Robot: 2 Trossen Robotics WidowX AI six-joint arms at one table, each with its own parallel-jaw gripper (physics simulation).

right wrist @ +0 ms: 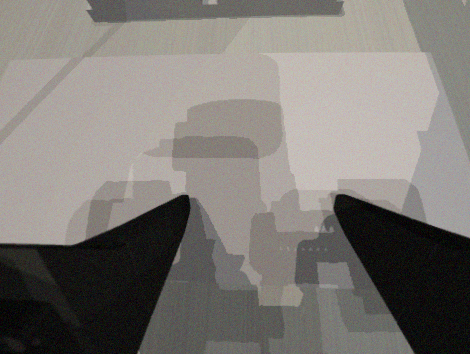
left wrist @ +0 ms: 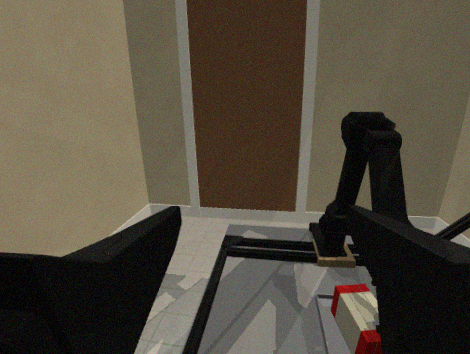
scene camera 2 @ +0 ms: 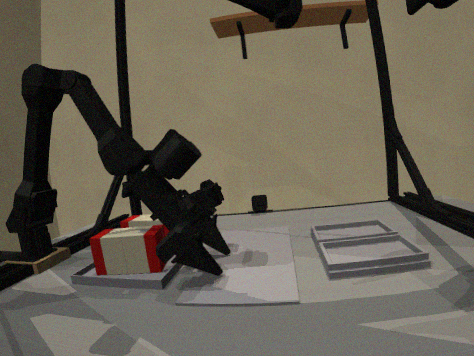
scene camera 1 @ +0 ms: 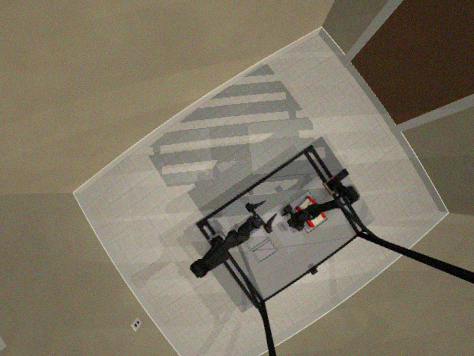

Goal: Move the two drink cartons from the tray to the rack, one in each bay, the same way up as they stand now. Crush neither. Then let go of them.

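Places are measured from the left arm's base along level axes (x ahead, y left, z up), in millimetres.
Where they show: left gripper, fingertip midpoint: (left wrist: 263,214) (scene camera 1: 271,207); right gripper, fingertip midpoint: (right wrist: 261,201) (scene camera 2: 225,263) (scene camera 1: 285,220); left arm's base, origin of the base link: (scene camera 1: 218,241); right arm's base, origin of the base link: (left wrist: 332,249) (scene camera 2: 37,254) (scene camera 1: 333,185).
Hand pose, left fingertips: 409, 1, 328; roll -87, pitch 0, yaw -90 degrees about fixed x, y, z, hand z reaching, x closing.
Note:
Each offset is from my left fingertips to the centre of the thing, as dx, dy, dz. "pt": to the spot under its first point. Level surfaces: height alone.
Two drink cartons, cream with red bands, lie side by side in the grey tray {+196, -267, -363} (scene camera 2: 119,280) (scene camera 1: 310,229). The front carton {pt +194, -177, -318} (scene camera 2: 126,248) (scene camera 1: 319,220) (left wrist: 356,316) is nearer scene camera 2. The other carton (scene camera 2: 138,220) (scene camera 1: 307,202) lies behind it. My right gripper (scene camera 2: 221,262) (scene camera 1: 288,216) (right wrist: 261,201) is open and empty. It points down at the pale mat {dz -367} (scene camera 2: 257,268) just beside the tray, close to the front carton but not around it. My left gripper (scene camera 1: 263,213) (left wrist: 263,214) is open and empty, high above the table's middle. The two-bay rack {-211, -220, -361} (scene camera 2: 359,239) (scene camera 1: 262,248) lies flat and empty.
A black frame (scene camera 1: 278,169) runs around the table and has upright posts (scene camera 2: 120,70). A small black block (scene camera 2: 259,203) sits at the far edge. A wooden shelf (scene camera 2: 306,15) hangs overhead. The right arm's base (left wrist: 335,260) stands near the tray.

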